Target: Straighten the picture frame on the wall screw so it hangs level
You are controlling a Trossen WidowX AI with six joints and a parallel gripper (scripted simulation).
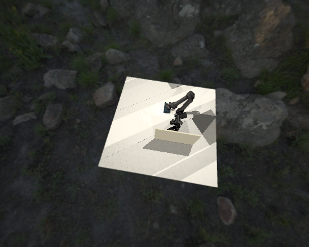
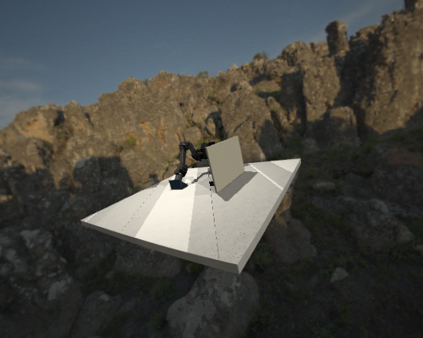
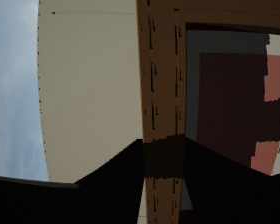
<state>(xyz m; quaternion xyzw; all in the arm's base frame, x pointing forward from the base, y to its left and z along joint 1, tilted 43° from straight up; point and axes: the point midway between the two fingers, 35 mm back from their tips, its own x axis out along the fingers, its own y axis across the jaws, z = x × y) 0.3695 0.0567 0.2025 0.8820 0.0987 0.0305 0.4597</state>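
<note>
My gripper tip is now 50 mm above the brown wooden picture frame, 10 mm to the left of it and 10 mm short of it. Also, from my gripper tip: wall panel (70 mm below, 20 mm ahead, 10 mm to the left).
</note>
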